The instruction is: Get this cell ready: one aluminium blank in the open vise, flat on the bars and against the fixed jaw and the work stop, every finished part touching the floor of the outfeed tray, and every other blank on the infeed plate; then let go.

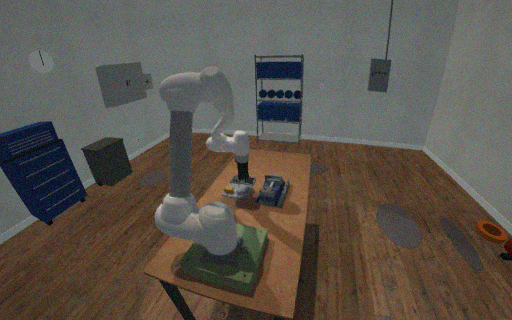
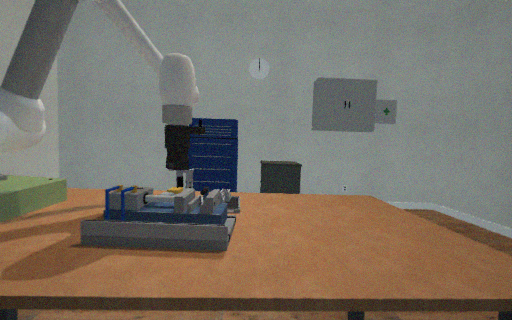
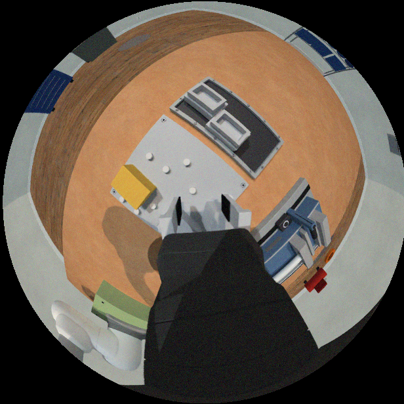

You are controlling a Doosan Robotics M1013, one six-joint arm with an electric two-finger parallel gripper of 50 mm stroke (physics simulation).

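Frame: origin at the arm's base, x ahead, y left, z up, level; centimetres.
Seen in the pictures: gripper, between the fingertips: [image 1: 242, 183] [image 2: 184, 188]; arm's base, origin of its link: [image 1: 222, 250].
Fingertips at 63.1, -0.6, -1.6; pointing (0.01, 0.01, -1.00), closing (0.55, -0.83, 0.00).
Observation:
Pixels of each thing's middle, then the offset from my fingertips to it, as dx, dy, dz. Level surfaces: height alone.
- yellow block, middle of its body: [image 2: 175, 193] [image 1: 229, 189] -3.7, +10.0, -3.7
- blue vise, middle of its body: [image 2: 169, 211] [image 1: 272, 187] -2.1, -22.6, -1.4
- wooden table, height of its surface: dz -6.3
My gripper [image 1: 243, 182] [image 2: 184, 181] [image 3: 201, 203] is open above the infeed plate [image 3: 170, 140]. A grey block [image 3: 196, 221], apparently an aluminium blank, shows below and between the fingers; its contact with the plate is hidden. A yellow block [image 1: 229, 190] [image 2: 175, 190] [image 3: 133, 186] lies at the plate's corner. Two pocketed grey parts [image 3: 206, 99] [image 3: 229, 130] are in the outfeed tray [image 3: 261, 146], near one long side; whether both touch its floor is unclear. The blue vise [image 2: 165, 216] [image 3: 274, 246] has grey jaws with a gap between them. The work stop is not clearly distinguishable.
Small white pins [image 3: 186, 162] stand up from the infeed plate. A blue handle [image 3: 301, 221] rises beside the vise jaws. The green robot base [image 1: 227, 262] [image 2: 30, 195] [image 3: 122, 305] stands at the near end of the wooden table [image 1: 280, 235] [image 2: 350, 250].

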